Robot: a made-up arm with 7 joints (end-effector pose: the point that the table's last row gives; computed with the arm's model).
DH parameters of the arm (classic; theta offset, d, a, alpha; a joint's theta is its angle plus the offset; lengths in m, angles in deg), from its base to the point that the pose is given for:
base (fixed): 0 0 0 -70
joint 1: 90 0 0 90
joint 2: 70 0 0 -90
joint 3: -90 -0.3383 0.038 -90
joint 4: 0 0 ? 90
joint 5: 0 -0.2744 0 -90
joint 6: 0 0 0 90
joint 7: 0 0 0 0
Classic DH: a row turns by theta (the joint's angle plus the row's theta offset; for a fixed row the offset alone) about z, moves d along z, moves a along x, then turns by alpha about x.
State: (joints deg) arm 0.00 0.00 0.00 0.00 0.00 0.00 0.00
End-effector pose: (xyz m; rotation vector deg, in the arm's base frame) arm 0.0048 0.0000 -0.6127 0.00 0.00 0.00
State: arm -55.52 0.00 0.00 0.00 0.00 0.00 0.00
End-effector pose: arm 0.4773 -0.0868 -0.3742 0.00 -52.17 -18.99
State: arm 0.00 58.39 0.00 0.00 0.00 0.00 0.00
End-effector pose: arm 0.0048 0.5218 -0.3211 58.39 0.00 0.00
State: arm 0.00 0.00 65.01 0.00 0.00 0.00 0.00
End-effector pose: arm 0.0020 0.0044 -0.6127 0.00 0.00 65.01
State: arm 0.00 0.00 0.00 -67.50 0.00 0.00 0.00
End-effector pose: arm 0.2788 0.0000 -0.4740 0.00 -67.50 0.00
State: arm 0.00 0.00 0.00 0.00 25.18 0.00 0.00
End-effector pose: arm 0.0048 0.0000 -0.6127 0.00 0.00 25.18
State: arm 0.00 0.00 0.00 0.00 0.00 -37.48 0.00
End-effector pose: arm 0.0048 0.0000 -0.6127 0.00 -37.48 0.00
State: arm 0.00 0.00 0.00 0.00 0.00 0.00 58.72
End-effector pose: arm 0.0048 0.0000 -0.6127 0.00 0.00 58.72
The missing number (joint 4, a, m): -0.0332
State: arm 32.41 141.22 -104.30 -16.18 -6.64 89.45 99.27
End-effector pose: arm 0.1159 0.4546 0.4002 -133.81 -4.37 69.77
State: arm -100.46 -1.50 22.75 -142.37 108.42 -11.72 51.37
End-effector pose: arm 0.1227 -0.0524 0.2364 140.68 -11.05 56.56
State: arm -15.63 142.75 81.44 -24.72 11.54 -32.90 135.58
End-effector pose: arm -0.0976 0.2713 0.5419 76.89 153.33 36.85
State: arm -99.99 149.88 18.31 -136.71 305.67 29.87 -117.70
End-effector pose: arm -0.2025 -0.0014 0.2183 -70.83 -114.74 -96.45
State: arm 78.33 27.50 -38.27 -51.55 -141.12 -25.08 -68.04
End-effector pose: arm -0.5009 0.0307 -0.2971 56.10 46.71 119.62
